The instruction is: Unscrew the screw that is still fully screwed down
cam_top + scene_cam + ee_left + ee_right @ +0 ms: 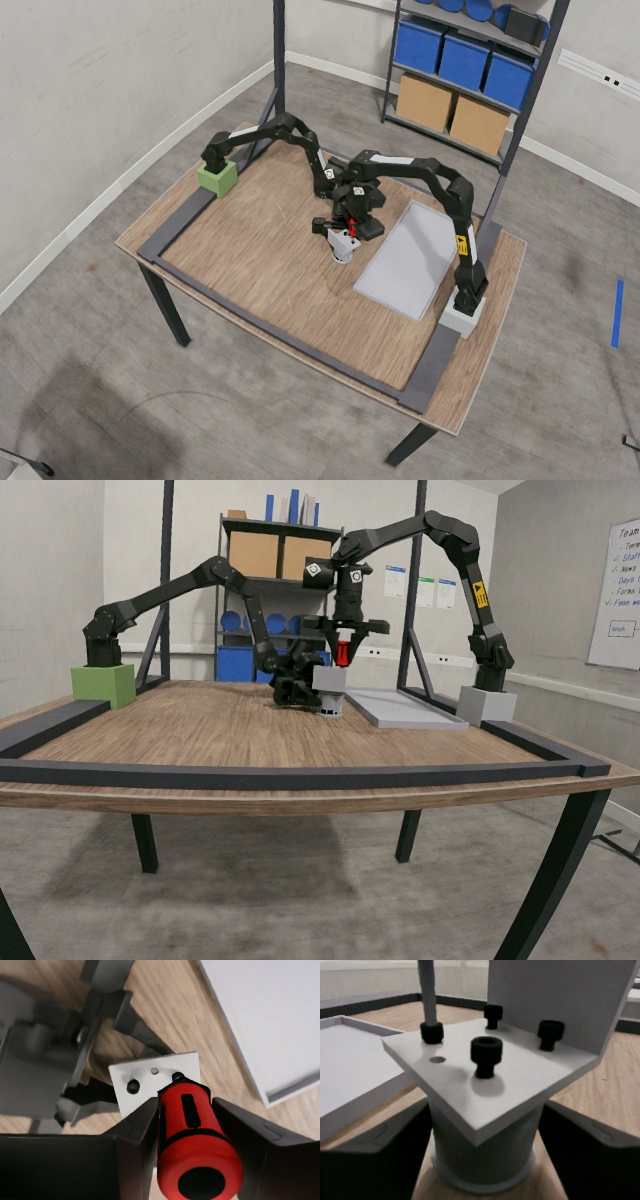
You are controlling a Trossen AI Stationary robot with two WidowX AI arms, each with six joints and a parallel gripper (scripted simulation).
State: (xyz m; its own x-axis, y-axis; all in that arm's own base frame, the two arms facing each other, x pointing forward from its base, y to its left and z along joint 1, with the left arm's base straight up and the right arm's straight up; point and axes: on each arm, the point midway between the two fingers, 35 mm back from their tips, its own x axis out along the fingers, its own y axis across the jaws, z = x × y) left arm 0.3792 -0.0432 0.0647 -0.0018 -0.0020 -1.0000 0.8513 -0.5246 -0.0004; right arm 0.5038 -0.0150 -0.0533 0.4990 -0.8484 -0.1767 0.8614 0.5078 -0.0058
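Note:
Right now my left hand is 30 mm above the red screwdriver. The rest, counted from my left hand: grey joint module (120 mm below, 20 mm to the right, 10 mm ahead); grey bracket (80 mm below, 20 mm to the right, 10 mm ahead); shallow grey tray (170 mm to the left, 140 mm below, 120 mm behind).
Right now my right hand is 20 mm to the right of the grey joint module and 20 mm short of it. Also, from my right hand: grey bracket 40 mm above, 20 mm to the left, 20 mm ahead; red screwdriver 90 mm above, 40 mm to the left, 10 mm ahead; shallow grey tray 210 mm to the left, 100 mm behind, 30 mm below.

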